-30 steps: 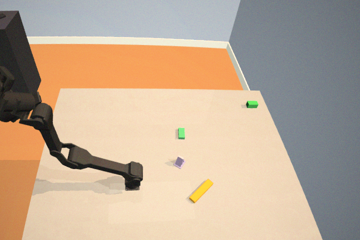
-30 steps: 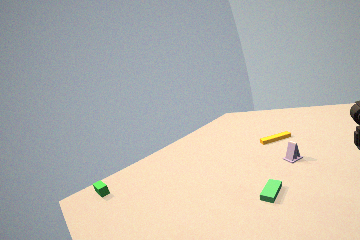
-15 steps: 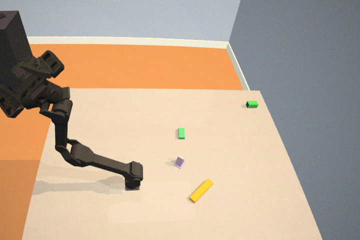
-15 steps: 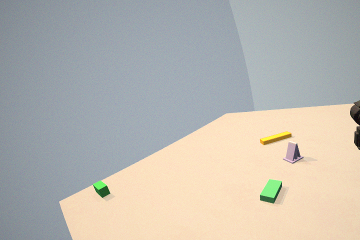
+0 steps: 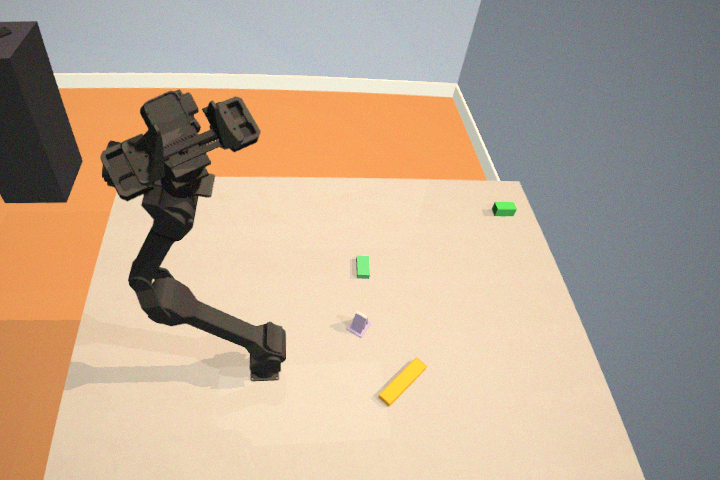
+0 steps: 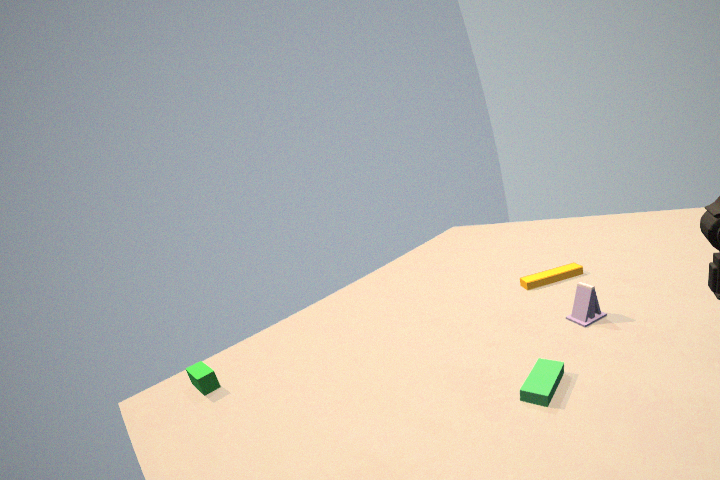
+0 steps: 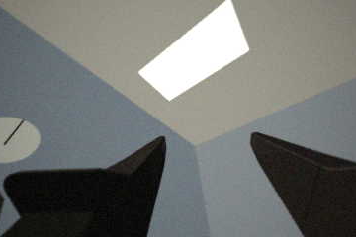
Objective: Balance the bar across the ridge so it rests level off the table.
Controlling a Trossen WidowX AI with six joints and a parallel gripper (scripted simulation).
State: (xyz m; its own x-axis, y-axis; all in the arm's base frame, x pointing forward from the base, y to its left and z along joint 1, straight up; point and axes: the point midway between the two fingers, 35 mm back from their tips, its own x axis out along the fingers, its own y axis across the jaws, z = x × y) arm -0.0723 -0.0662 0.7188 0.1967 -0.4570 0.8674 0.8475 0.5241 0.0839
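Now: the yellow bar 380 mm ahead of my gripper tip, 30 mm to the left of it and 740 mm below it. The rest, counted from my gripper tip: small green cube: 810 mm ahead, 580 mm to the left, 730 mm below; flat green block: 330 mm ahead, 370 mm to the left, 740 mm below.
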